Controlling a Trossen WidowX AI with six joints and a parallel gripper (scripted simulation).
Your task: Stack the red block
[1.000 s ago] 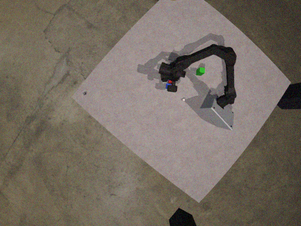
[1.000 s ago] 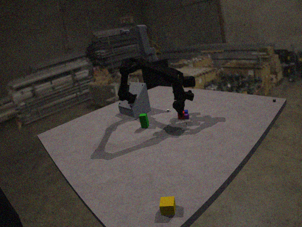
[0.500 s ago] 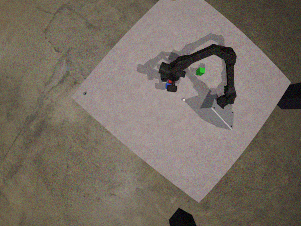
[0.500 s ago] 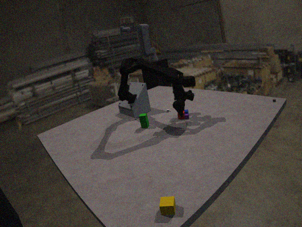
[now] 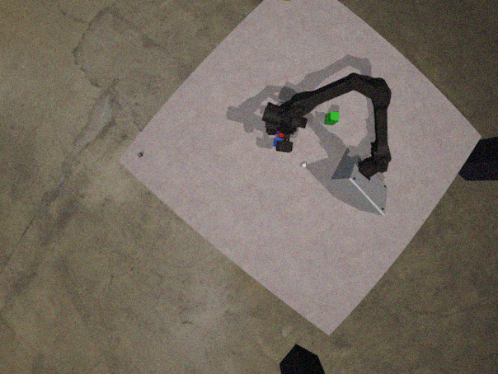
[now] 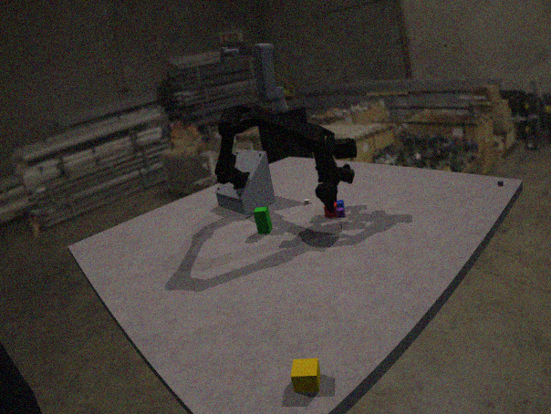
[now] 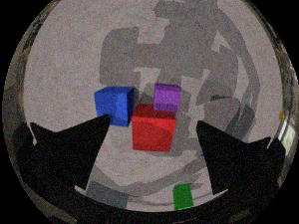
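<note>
My gripper tip is now 1 cm past the red block and 1 cm above it. From my gripper tip the other things lie so: small white object: 16 cm behind, 6 cm to the left, 2 cm below; then purple block: 2 cm below, 2 cm ahead; then blue block: 4 cm to the left, 2 cm below, 1 cm behind.
</note>
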